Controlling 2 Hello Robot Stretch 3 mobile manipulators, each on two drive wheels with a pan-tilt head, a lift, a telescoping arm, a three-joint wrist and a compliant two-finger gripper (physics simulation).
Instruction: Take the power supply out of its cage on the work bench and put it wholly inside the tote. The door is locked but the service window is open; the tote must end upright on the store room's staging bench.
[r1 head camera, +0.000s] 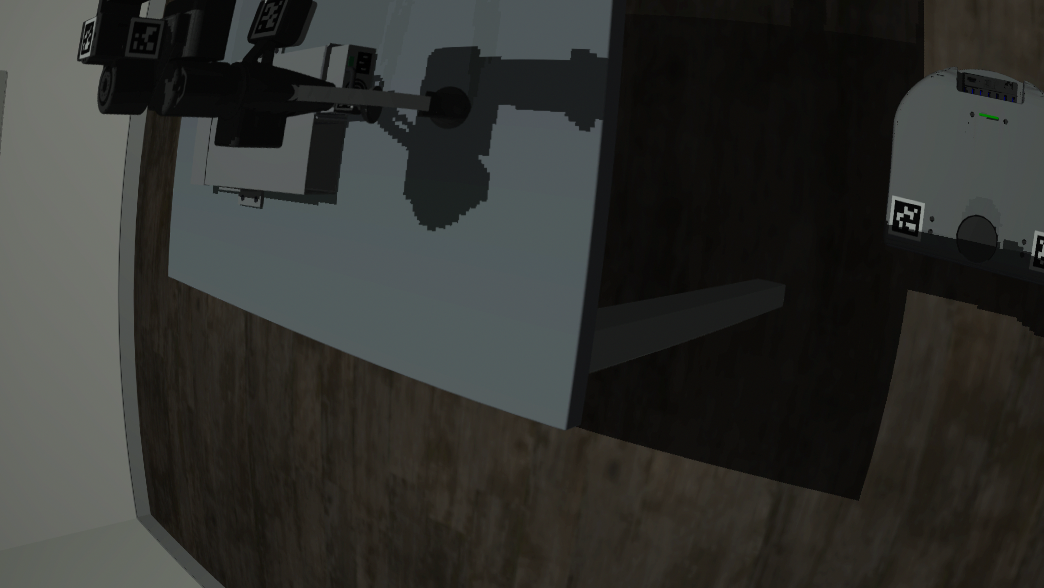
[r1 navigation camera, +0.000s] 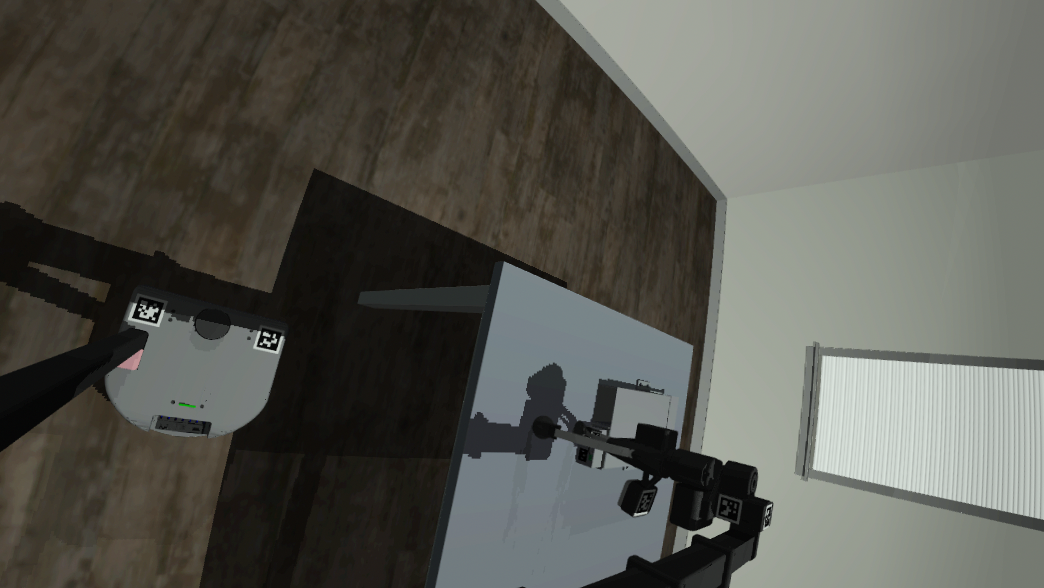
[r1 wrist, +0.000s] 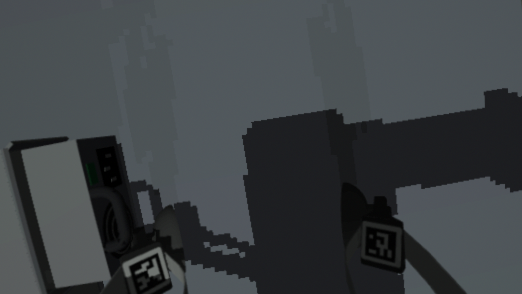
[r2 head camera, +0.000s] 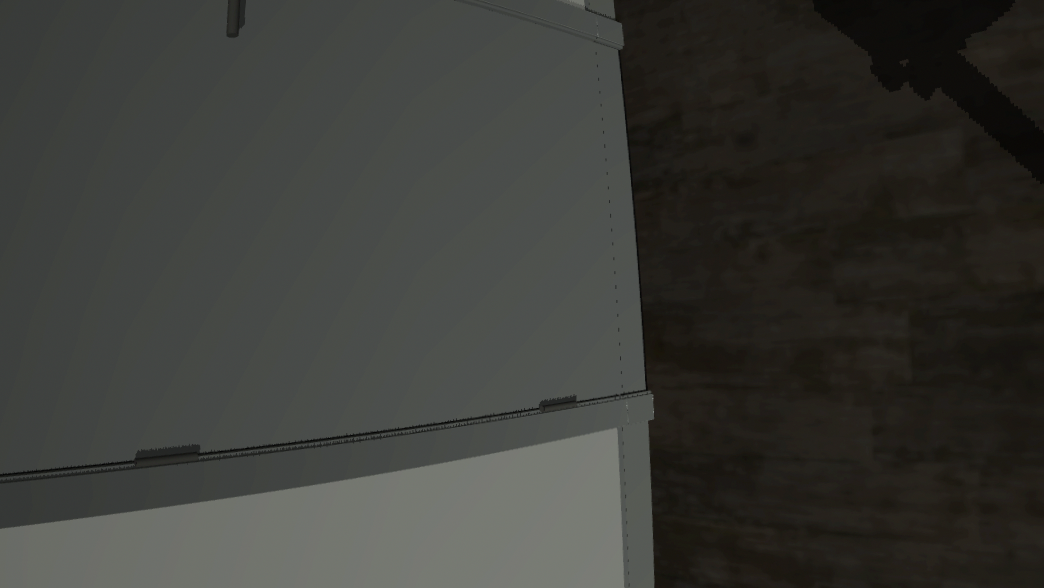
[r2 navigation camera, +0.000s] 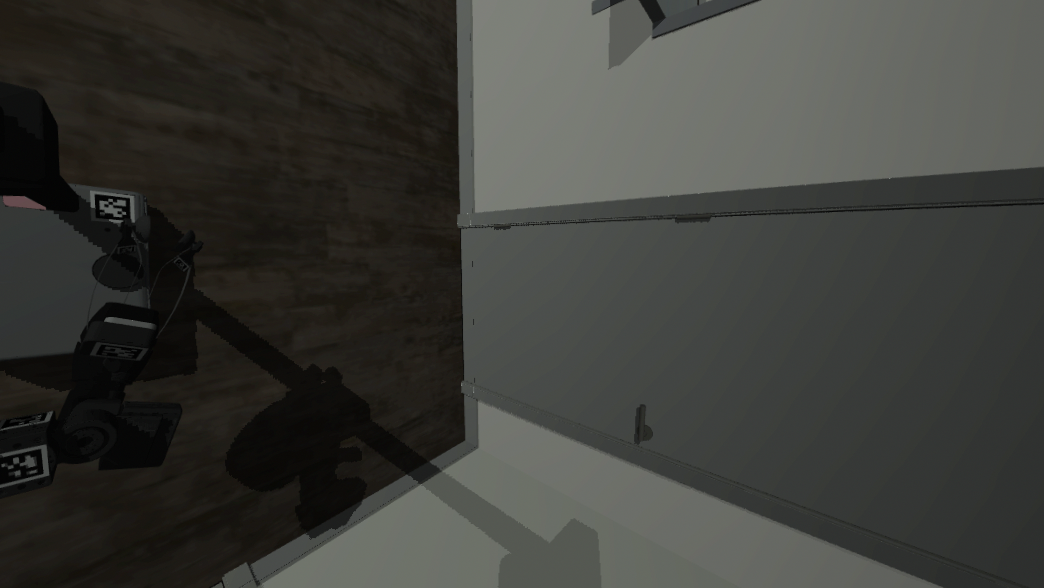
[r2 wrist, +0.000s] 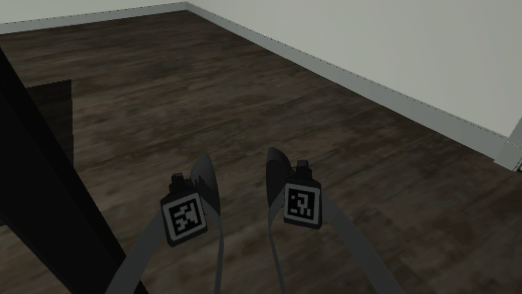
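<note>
The power supply (r1 head camera: 355, 65) (r1 navigation camera: 588, 454) (r1 wrist: 62, 215) is a pale box with a dark socket-and-fan face. It lies at the mouth of the cage (r1 head camera: 255, 164) (r1 navigation camera: 637, 410) on the work bench (r1 head camera: 409, 314) (r1 navigation camera: 577, 328); how much is inside is partly hidden by r1's arm. r1's gripper (r1 head camera: 447, 104) (r1 navigation camera: 544, 427) (r1 wrist: 262, 220) is open and empty above the bench, one finger beside the fan face in the wrist view; its fingers overlap in the head view. r2's gripper (r2 navigation camera: 166, 235) (r2 wrist: 243, 175) is open and empty near its own base. The tote and staging bench do not show.
r1's base (r1 head camera: 964, 160) (r1 navigation camera: 204, 372) stands beside the bench. A bench leg (r1 head camera: 686, 317) (r1 navigation camera: 423, 299) stands near the corner. A grey door (r2 head camera: 328, 219) (r2 navigation camera: 730, 306) is shut near r2; part of a window frame (r2 navigation camera: 708, 16) shows beyond it. r2's base (r2 navigation camera: 36, 292) is at the left.
</note>
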